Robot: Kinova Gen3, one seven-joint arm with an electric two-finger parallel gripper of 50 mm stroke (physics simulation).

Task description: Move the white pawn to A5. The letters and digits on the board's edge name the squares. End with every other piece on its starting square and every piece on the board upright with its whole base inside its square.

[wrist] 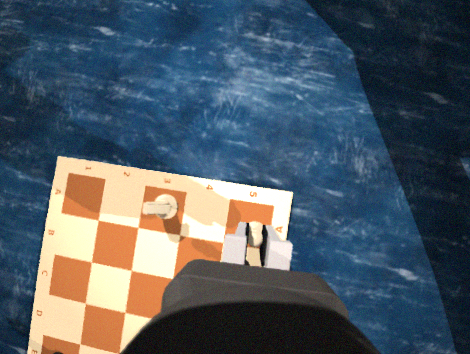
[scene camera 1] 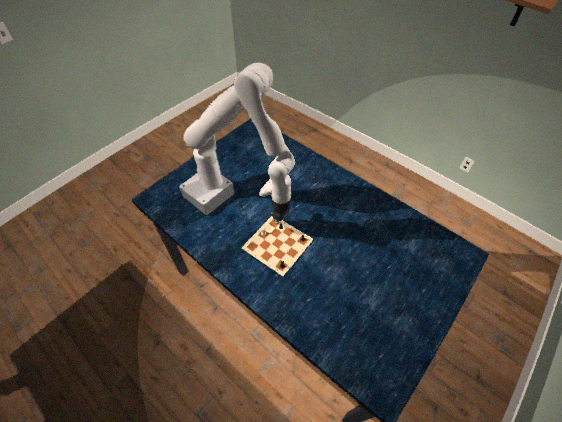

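Where they show: gripper, fingertip midpoint: point(wrist: 254, 237) point(scene camera 1: 276, 219); arm's base, link origin: point(scene camera 1: 212, 182).
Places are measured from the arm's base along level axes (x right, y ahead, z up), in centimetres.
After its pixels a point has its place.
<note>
My gripper point(scene camera 1: 278, 220) {z -4.9, x 0.2, y 34.4 cm} point(wrist: 254, 237) {z -4.9, x 0.2, y 34.4 cm} is shut on the white pawn point(wrist: 256, 233) {z -2.7, x 0.2, y 33.8 cm}, whose pale round head shows between the fingertips in the wrist view. In that view the head overlaps the near part of the brown A5 square point(wrist: 247, 210) {z -7.2, x 0.8, y 32.5 cm}. The pawn's base is hidden, so I cannot tell its height over the board or whether it touches. The chessboard point(scene camera 1: 278, 245) {z -7.2, x 9.9, y 41.2 cm} point(wrist: 107, 169) {z -7.2, x 13.7, y 29.5 cm} lies flat under the gripper, with its A5 corner below the fingers. In the scene view the pawn is too small to make out.
A white piece with a bar-like top point(scene camera 1: 264, 233) {z -6.4, x 8.1, y 33.2 cm} point(wrist: 167, 205) {z -4.2, x 6.9, y 32.3 cm} stands on A3. A black piece point(scene camera 1: 281, 226) {z -5.9, x 1.5, y 37.8 cm} stands close beside the gripper, seemingly on B5. Other black pieces stand at the E5 corner point(scene camera 1: 303, 238) {z -5.8, x 2.2, y 49.1 cm} and E1 corner point(scene camera 1: 282, 265) {z -5.9, x 17.9, y 47.9 cm}. The board lies on a blue table top point(scene camera 1: 360, 280) {z -7.8, x 7.2, y 77.7 cm}.
</note>
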